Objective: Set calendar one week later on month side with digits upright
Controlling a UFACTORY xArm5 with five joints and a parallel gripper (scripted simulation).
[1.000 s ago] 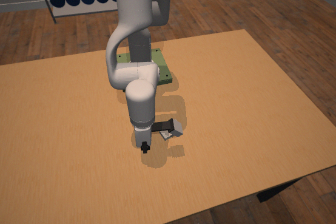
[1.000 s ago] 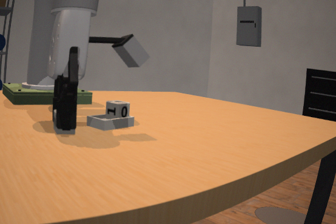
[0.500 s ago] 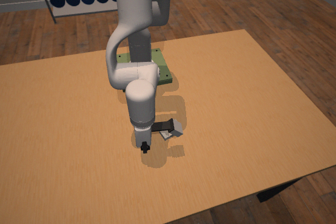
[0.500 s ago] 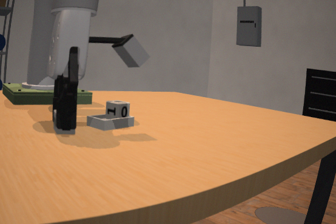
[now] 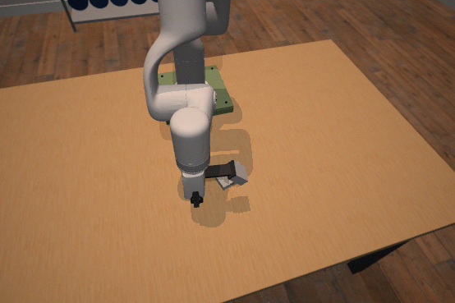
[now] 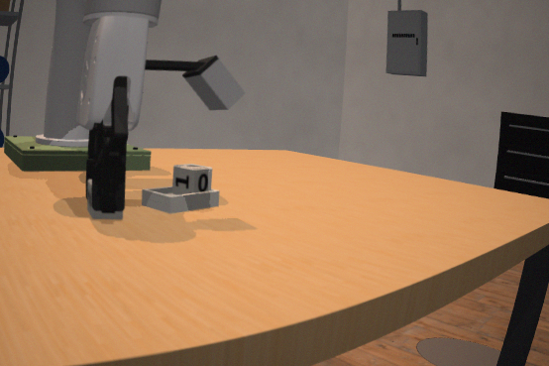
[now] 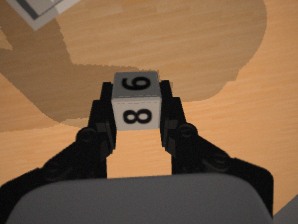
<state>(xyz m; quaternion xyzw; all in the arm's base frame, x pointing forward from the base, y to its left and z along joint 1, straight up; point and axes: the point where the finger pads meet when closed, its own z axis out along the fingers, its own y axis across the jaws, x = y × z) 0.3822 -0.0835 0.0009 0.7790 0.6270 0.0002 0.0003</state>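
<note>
Now: the digit cube 1 cm below my hand. Also, from my hand: tray (3 cm behind, 11 cm to the left, 2 cm below).
</note>
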